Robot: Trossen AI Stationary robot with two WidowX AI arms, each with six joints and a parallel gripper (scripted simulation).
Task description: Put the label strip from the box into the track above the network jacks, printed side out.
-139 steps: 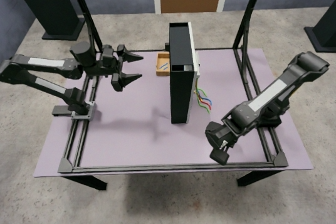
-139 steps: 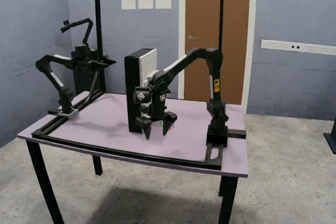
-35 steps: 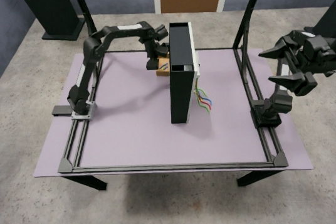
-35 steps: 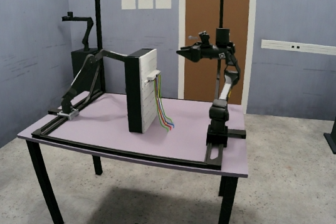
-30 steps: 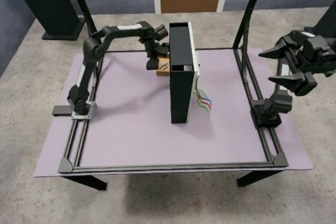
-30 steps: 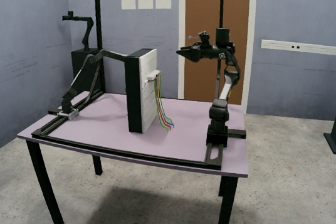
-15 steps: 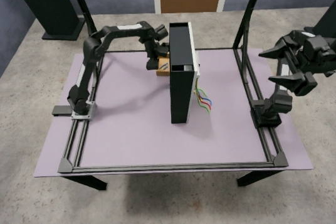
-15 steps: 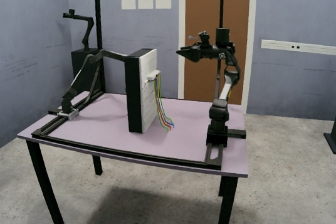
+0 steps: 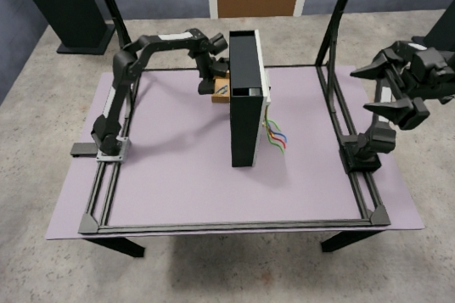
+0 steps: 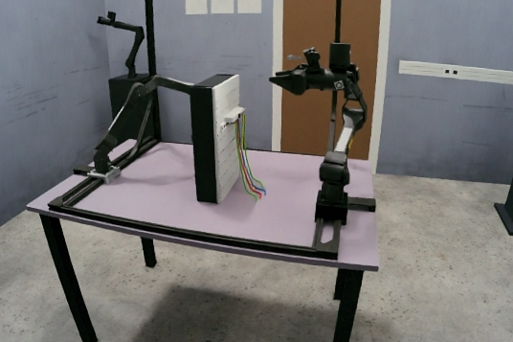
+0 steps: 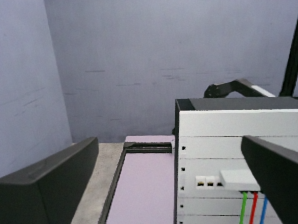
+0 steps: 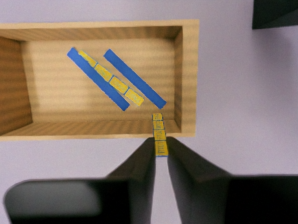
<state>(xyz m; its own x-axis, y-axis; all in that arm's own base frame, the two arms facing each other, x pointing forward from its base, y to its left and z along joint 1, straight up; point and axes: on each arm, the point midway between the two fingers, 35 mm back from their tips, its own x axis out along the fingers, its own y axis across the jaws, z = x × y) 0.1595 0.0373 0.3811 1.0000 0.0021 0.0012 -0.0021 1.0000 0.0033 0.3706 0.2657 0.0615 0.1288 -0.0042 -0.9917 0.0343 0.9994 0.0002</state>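
Right now the yellow label strip is 5 cm below my right hand and 1 cm to the left of it. Also, from my right hand: white jack panel 20 cm ahead, 18 cm to the left, 11 cm above.
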